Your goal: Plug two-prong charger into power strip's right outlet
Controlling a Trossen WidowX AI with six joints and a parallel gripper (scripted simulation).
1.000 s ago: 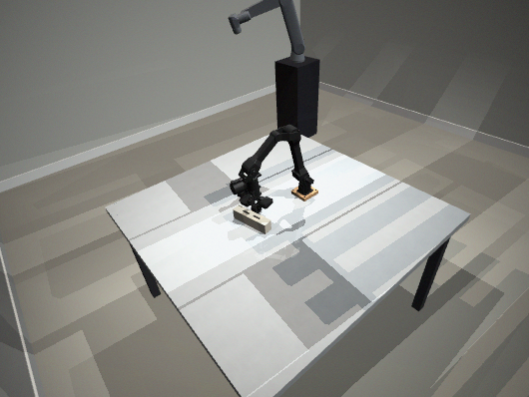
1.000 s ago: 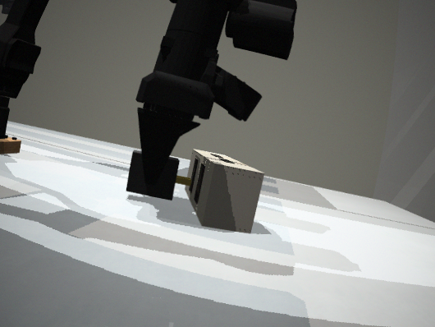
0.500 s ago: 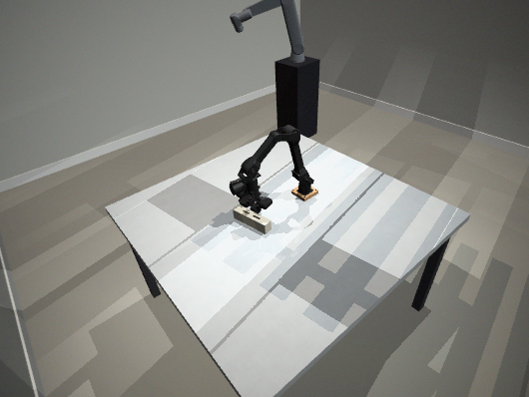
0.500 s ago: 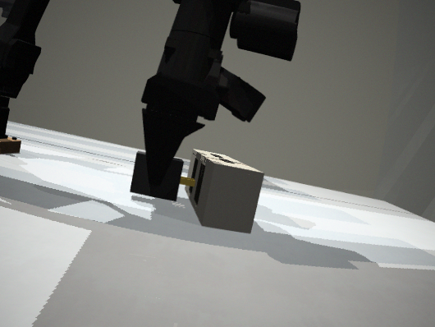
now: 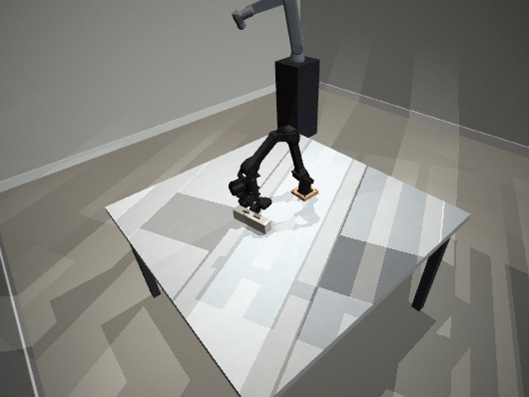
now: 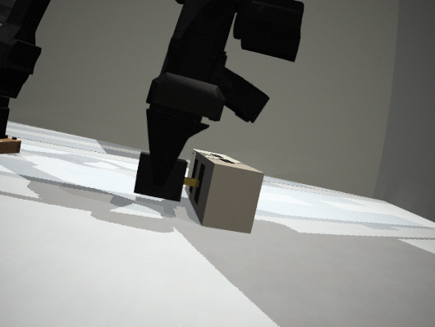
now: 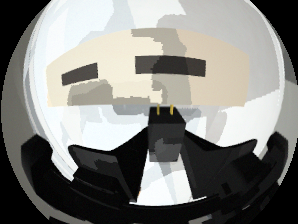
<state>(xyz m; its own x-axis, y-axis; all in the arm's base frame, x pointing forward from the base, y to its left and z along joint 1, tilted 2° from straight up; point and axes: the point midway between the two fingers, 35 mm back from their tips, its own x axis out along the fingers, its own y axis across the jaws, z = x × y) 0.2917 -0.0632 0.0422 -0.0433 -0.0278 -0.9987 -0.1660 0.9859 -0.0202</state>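
Now: gripper tip 2 cm short of the charger and 1 cm below it.
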